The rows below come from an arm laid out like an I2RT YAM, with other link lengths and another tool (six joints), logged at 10 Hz.
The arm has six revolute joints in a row. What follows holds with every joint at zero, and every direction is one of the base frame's. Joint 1 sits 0.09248 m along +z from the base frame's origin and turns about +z. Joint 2 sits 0.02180 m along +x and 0.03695 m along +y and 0.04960 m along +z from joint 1 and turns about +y. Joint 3 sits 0.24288 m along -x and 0.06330 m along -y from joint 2 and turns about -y. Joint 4 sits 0.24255 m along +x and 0.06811 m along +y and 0.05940 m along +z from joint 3 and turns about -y. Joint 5 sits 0.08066 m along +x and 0.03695 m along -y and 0.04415 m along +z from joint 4 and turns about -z. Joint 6 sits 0.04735 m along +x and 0.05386 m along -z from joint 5 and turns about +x. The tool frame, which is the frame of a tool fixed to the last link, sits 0.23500 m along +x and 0.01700 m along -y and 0.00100 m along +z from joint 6; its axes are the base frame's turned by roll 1.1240, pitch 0.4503 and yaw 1.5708 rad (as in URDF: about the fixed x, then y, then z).
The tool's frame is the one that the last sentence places.
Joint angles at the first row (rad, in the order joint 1, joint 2, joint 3, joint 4, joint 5, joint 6):
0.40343, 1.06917, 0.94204, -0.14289, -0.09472, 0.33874
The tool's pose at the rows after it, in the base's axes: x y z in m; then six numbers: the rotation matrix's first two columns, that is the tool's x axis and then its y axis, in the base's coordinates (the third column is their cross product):
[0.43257 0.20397 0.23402 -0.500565 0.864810 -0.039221 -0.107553 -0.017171 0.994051]
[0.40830 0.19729 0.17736 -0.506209 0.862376 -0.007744 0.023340 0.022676 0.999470]
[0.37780 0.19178 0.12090 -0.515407 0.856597 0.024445 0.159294 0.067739 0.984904]
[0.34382 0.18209 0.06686 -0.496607 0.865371 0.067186 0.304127 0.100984 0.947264]
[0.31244 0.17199 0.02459 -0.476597 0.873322 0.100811 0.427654 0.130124 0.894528]
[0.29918 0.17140 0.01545 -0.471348 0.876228 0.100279 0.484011 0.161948 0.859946]
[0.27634 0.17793 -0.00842 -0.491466 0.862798 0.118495 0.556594 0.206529 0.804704]
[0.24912 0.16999 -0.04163 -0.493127 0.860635 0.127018 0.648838 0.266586 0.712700]
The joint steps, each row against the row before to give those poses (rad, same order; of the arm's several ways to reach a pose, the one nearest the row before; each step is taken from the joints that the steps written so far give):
0.00308, -0.05837, -0.07689, -0.05785, -0.00323, 0.03459
0.00447, -0.01913, -0.05929, -0.09460, -0.00480, 0.01475
0.01063, -0.00570, -0.05709, -0.09079, -0.00910, 0.01215
0.01643, 0.00980, -0.05273, -0.08367, 0.00553, 0.04081
0.00488, 0.03025, -0.03180, -0.07010, -0.00795, 0.02762
0.03118, 0.04800, 0.04730, -0.07053, 0.02029, 0.02212
0.03811, 0.07930, 0.01697, -0.03504, -0.01298, 0.01156
0.01065, 0.11633, 0.01745, -0.04381, -0.01153, -0.00517

